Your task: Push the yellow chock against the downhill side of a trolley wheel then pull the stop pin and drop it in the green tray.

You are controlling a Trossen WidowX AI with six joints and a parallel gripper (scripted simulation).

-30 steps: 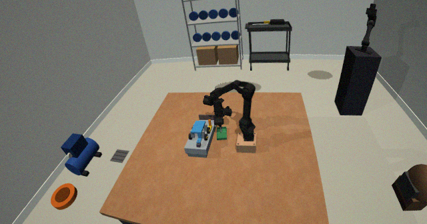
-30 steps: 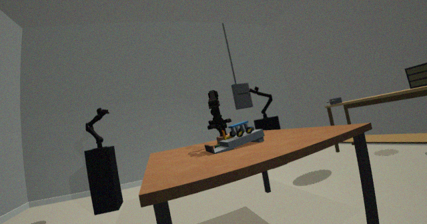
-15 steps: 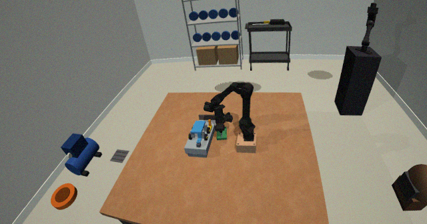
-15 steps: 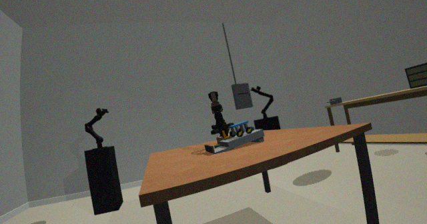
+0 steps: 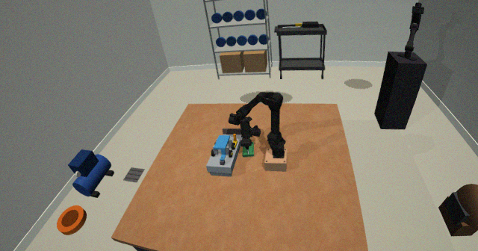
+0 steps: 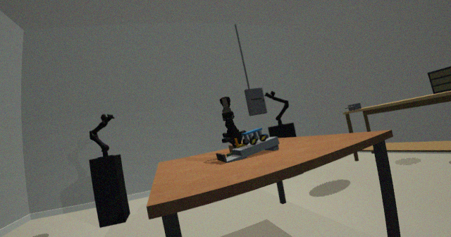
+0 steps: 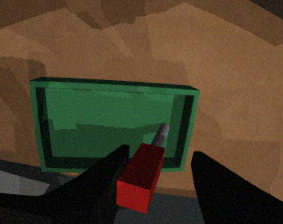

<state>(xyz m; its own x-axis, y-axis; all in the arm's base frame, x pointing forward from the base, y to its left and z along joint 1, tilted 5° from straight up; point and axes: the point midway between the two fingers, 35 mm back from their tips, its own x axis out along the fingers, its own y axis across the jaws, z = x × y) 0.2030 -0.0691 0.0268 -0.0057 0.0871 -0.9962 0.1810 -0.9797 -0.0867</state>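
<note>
Now: gripper tip 60 mm above the green tray, 30 mm to the left of it and 10 mm short of it. From my gripper tip the other things lie so: ramp: 140 mm ahead, 70 mm to the left, 10 mm below; then red-headed stop pin: right at my gripper tip; then yellow chock: 90 mm ahead, 30 mm above, 10 mm to the right.
</note>
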